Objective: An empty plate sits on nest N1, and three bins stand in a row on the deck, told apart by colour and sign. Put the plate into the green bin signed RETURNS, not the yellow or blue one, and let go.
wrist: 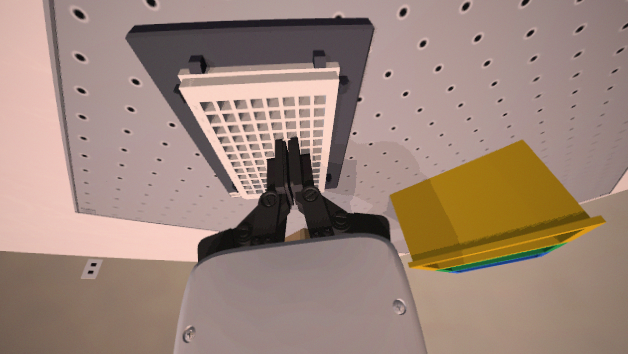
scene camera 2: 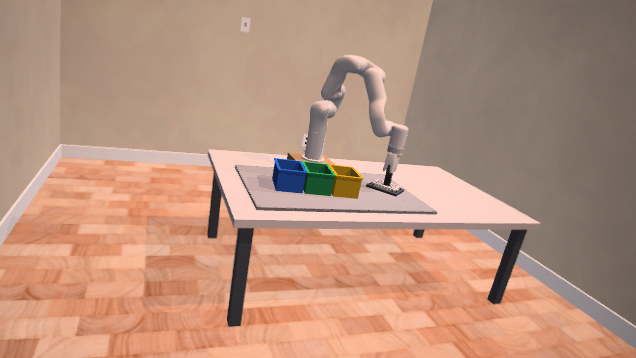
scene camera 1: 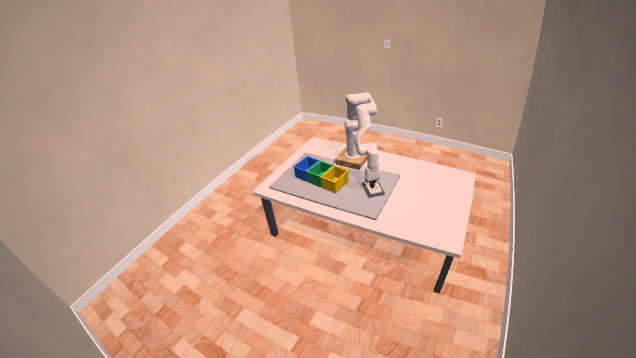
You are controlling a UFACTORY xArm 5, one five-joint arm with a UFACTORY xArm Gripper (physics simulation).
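Frame: origin at the arm's base, x ahead, y left, z up, level; centimetres.
Where they show: gripper, fingertip midpoint: (wrist: 289, 151) (scene camera 2: 386, 185) (scene camera 1: 372, 187); arm's base, origin of the base link: (scene camera 2: 312, 159) (scene camera 1: 352, 155).
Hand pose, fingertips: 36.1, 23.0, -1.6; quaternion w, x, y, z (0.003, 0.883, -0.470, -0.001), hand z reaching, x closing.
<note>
Each offset is from my fingertips to the top centre of the thing, as dx, dy, dz. "*": to the spot under its first point. Level surfaces: height alone.
The white plate @(-1.0, +0.6, +0.1) (wrist: 260, 89) with a grid of square wells lies flat on the dark nest @(-1.0, +0.6, -0.4) (wrist: 250, 42) (scene camera 1: 381, 194) (scene camera 2: 397, 192). My gripper (wrist: 289, 151) (scene camera 1: 373, 186) (scene camera 2: 388, 184) is shut with its fingertips together, pointing down over the plate, with nothing between them. Whether the tips touch the plate cannot be told. The green bin @(-4.1, -39.4, +7.4) (scene camera 1: 316, 178) (scene camera 2: 318, 186) stands in the middle of the row, between the blue bin @(* -0.2, -52.9, +4.5) (scene camera 1: 301, 172) (scene camera 2: 288, 182) and the yellow bin (scene camera 1: 332, 184) (scene camera 2: 346, 189) (wrist: 490, 200). The signs cannot be read in these views.
The bins and nest stand on the grey perforated deck @(dz -2.5) (scene camera 1: 345, 202) (scene camera 2: 300, 204) (wrist: 450, 65) on a pale table @(dz -3.8) (scene camera 1: 425, 210) (scene camera 2: 470, 205). The yellow bin is the one nearest the nest. The arm's wooden base block (scene camera 1: 350, 162) stands behind the deck.
</note>
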